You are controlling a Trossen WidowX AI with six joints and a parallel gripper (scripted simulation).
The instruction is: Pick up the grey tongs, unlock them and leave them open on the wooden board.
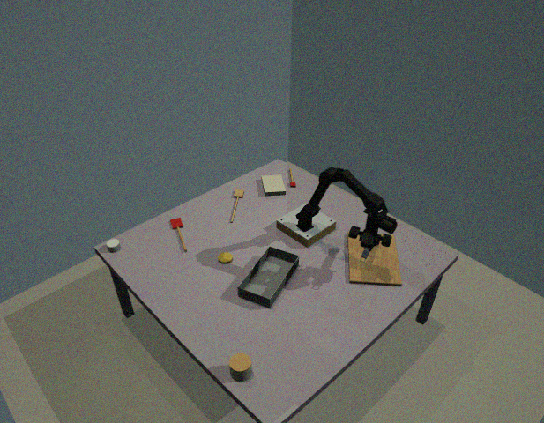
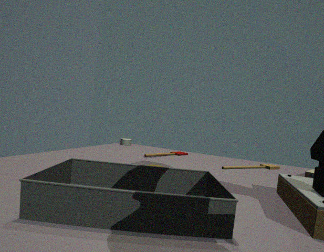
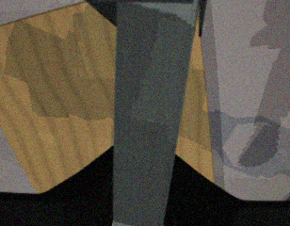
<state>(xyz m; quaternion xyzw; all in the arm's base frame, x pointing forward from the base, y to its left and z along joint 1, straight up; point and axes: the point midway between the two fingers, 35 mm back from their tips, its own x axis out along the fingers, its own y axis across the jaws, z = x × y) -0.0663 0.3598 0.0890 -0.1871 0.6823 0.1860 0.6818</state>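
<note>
The wooden board lies 8 cm behind my gripper tip, 2 cm to the right of it and 10 cm below it. From my gripper tip the other things lie so: yellow disc: 49 cm ahead, 44 cm to the right, 10 cm below; then grey roasting tin: 40 cm ahead, 20 cm to the right, 8 cm below; then wooden-topped cylinder: 78 cm ahead, 13 cm to the left, 7 cm below.
</note>
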